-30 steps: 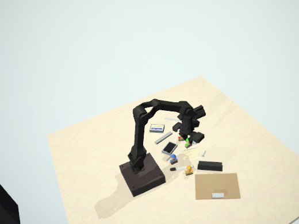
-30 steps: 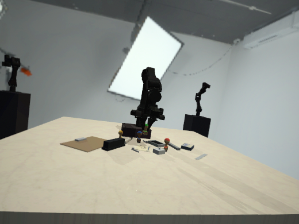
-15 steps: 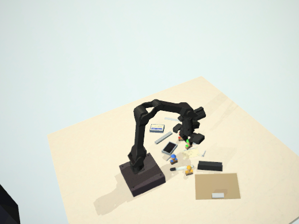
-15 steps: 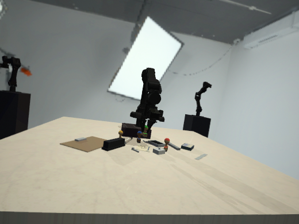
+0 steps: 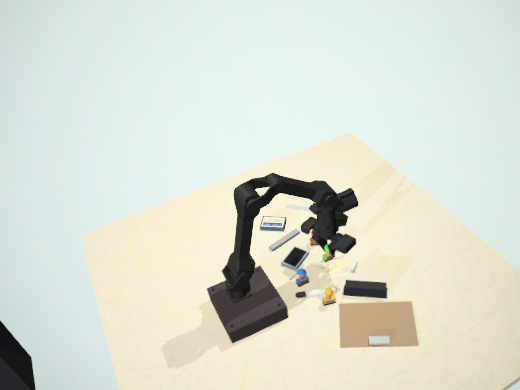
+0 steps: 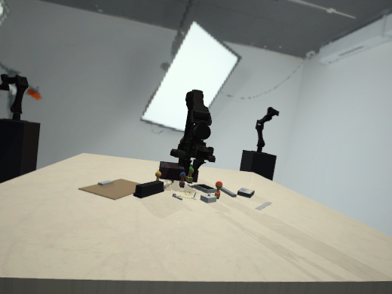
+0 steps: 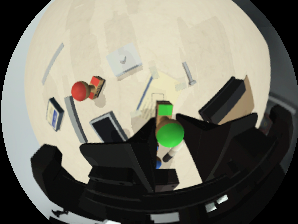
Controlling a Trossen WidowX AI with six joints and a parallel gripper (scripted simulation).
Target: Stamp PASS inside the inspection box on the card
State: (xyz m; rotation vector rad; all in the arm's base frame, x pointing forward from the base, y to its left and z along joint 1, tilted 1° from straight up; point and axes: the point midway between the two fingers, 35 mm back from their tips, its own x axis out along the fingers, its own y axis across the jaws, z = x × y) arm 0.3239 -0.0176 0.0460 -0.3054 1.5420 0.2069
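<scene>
Now: gripper tip 1 cm short of the pale card and 8 cm above it. Also, from my gripper tip: blue-knobbed stamp (11 cm behind, 1 cm to the right, 5 cm below); green-knobbed stamp (1 cm below); red-knobbed stamp (2 cm ahead, 12 cm to the left, 5 cm below).
</scene>
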